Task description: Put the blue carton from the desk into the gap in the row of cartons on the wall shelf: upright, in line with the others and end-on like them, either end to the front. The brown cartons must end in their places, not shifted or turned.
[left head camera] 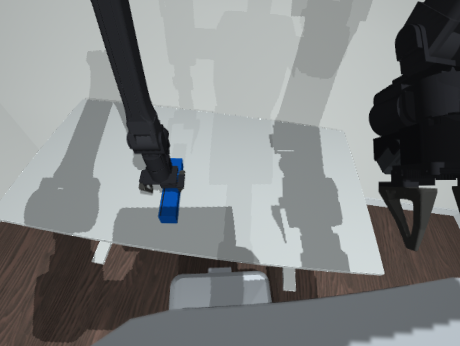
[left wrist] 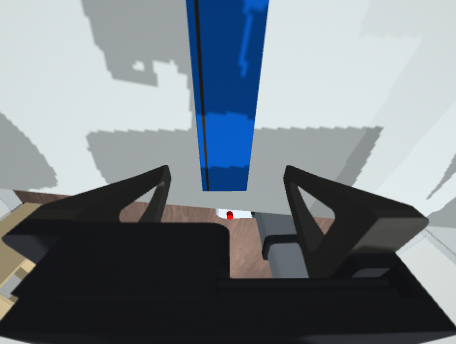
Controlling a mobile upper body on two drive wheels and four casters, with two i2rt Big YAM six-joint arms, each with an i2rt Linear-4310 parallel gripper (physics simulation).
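Note:
The blue carton (left head camera: 169, 205) (left wrist: 227, 90) lies long side down on the white desk (left head camera: 250, 200) (left wrist: 320, 65). A thin dark line runs along it in the left wrist view. My left gripper (left head camera: 163, 186) (left wrist: 227, 171) is open above the carton. The carton's near end shows between the two fingertips in the left wrist view, with space on both sides and no finger touching it. In the head view the left gripper hides the carton's middle. My right gripper (left head camera: 437, 240) is open at the right edge, off the desk's right side, with one finger mostly cut off. The wall shelf and brown cartons cannot be made out.
A light grey rounded object (left head camera: 190, 292) is beyond the desk's front edge, over the brown wooden floor (left head camera: 20, 260). A pale wall (left head camera: 45, 65) stands behind the desk. A tan object (left wrist: 15, 237) shows at the lower left of the left wrist view. Arm shadows cross the desk.

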